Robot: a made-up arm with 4 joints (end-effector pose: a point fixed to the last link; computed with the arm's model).
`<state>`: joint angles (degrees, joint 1 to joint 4).
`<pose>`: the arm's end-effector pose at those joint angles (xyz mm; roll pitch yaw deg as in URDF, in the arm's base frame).
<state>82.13 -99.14 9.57 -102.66</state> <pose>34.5 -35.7 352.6 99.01 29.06 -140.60</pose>
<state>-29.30 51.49 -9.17 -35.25</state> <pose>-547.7 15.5 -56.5 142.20 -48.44 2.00</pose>
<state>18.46 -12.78 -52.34 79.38</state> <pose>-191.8 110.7 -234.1 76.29 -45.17 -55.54</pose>
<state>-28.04 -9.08 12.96 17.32</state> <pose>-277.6 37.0 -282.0 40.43 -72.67 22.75</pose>
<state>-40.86 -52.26 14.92 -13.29</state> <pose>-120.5 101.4 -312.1 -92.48 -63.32 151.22</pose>
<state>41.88 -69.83 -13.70 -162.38</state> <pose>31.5 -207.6 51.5 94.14 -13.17 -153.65</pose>
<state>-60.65 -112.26 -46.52 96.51</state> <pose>121.3 22.0 50.0 140.29 34.93 -136.08</pose>
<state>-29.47 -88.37 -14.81 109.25</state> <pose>97.4 -43.3 -112.8 121.91 -2.85 -140.06</pose>
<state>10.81 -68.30 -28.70 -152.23</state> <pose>59.3 -76.9 -183.4 51.33 5.04 -141.80</pose>
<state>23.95 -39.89 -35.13 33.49</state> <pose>-83.9 39.0 -183.6 -79.34 -76.74 142.42</pose>
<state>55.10 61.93 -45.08 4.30</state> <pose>-509.9 201.8 15.8 38.99 -16.88 -1.00</pose>
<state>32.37 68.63 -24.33 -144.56</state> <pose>-600.8 11.9 195.1 -147.64 -60.04 -17.75</pose>
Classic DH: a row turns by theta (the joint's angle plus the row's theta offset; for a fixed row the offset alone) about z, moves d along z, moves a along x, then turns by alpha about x. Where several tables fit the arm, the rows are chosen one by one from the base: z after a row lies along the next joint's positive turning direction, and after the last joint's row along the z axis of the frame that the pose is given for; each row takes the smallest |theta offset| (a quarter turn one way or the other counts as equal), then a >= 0, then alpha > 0; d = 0 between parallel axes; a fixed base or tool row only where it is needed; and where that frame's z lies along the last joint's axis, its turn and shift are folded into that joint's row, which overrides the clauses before.
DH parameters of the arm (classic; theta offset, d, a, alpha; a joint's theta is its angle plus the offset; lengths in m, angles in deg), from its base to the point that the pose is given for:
base (fixed): 90 0.03 0.15 -90
joint 1: 85.62 0.2064 -0.0475 92.16
joint 2: 0 -0.076 -0.0084 -92.16
joint 3: -85.62 0.1308 -0.18 -90
joint 4: -86.38 0.2441 0.0051 119.87
tool (fixed): -103.35 -0.0921 0 0

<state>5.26 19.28 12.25 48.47</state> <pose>-353.6 -130.1 -117.4 8.27 -33.91 25.12</pose>
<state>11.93 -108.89 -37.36 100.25</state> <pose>129.2 69.4 150.4 -179.62 -19.89 -134.99</pose>
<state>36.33 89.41 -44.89 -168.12</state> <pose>-590.9 187.0 231.3 -119.39 -47.84 -59.37</pose>
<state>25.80 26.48 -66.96 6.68</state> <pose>-412.7 247.1 -101.2 97.10 -45.37 -27.32</pose>
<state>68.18 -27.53 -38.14 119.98</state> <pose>-99.9 -160.9 -6.9 -89.61 -83.36 72.26</pose>
